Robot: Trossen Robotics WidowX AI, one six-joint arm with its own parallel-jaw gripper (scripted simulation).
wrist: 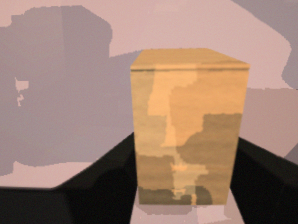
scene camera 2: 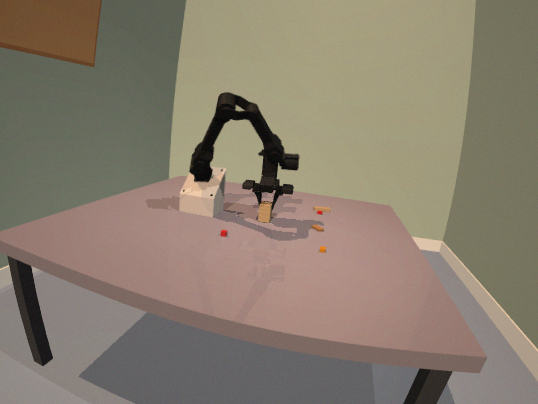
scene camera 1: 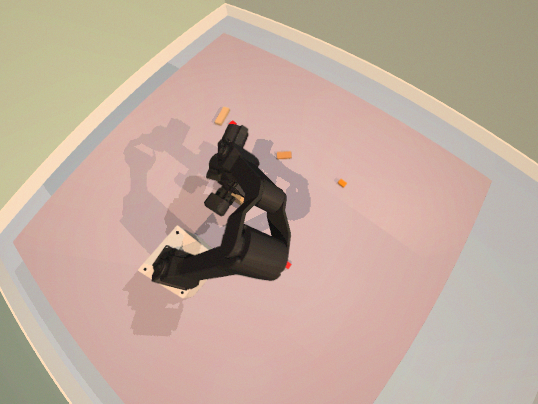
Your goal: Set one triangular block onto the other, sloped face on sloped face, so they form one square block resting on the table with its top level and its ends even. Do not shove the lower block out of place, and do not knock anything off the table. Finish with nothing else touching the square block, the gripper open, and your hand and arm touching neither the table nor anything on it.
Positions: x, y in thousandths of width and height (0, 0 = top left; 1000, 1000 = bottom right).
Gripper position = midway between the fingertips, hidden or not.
In view: my gripper (scene camera 2: 495, 519), a pale wooden triangular block (wrist: 629, 551) and a pale wooden triangular block (wrist: 529, 266).
My gripper is seen too in the wrist view (wrist: 602, 618) and in scene camera 1 (scene camera 1: 443, 479).
